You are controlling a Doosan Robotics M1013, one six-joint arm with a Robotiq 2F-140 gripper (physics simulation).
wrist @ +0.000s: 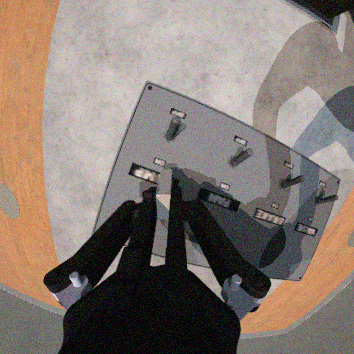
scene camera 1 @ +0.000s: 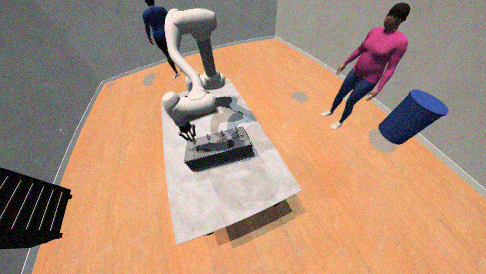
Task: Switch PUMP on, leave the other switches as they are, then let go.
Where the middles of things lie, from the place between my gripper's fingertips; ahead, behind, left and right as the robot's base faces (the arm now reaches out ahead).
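Scene:
So you can picture it, there's the grey switch panel [scene camera 1: 219, 148], and it's 160 mm to the left of my hand, 70 mm below it and 10 mm ahead of it.

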